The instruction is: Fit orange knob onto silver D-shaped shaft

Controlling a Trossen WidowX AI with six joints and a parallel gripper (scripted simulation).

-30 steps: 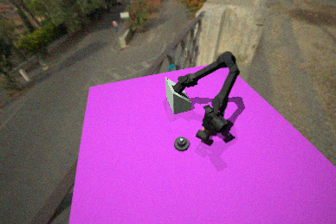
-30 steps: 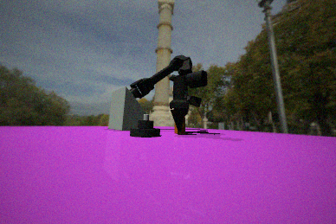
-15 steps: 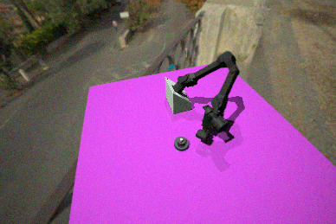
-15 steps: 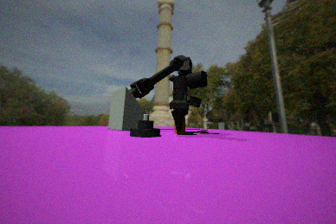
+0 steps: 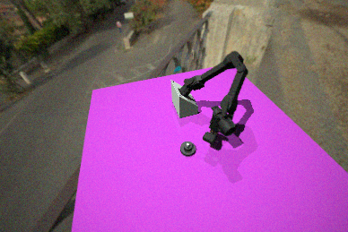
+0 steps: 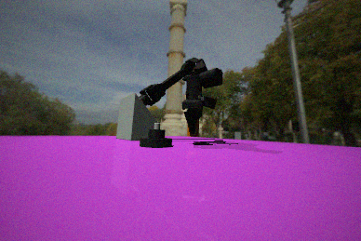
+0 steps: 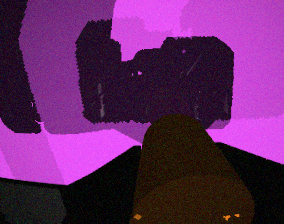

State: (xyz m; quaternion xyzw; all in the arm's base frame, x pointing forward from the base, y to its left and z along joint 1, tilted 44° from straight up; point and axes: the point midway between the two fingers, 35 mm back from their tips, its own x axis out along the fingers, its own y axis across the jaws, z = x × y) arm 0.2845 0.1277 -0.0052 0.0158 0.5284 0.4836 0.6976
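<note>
My gripper tip is 2 cm short of the pedestal and 16 cm to the left of it. Also, from my gripper tip: orange knob (4 cm above).
</note>
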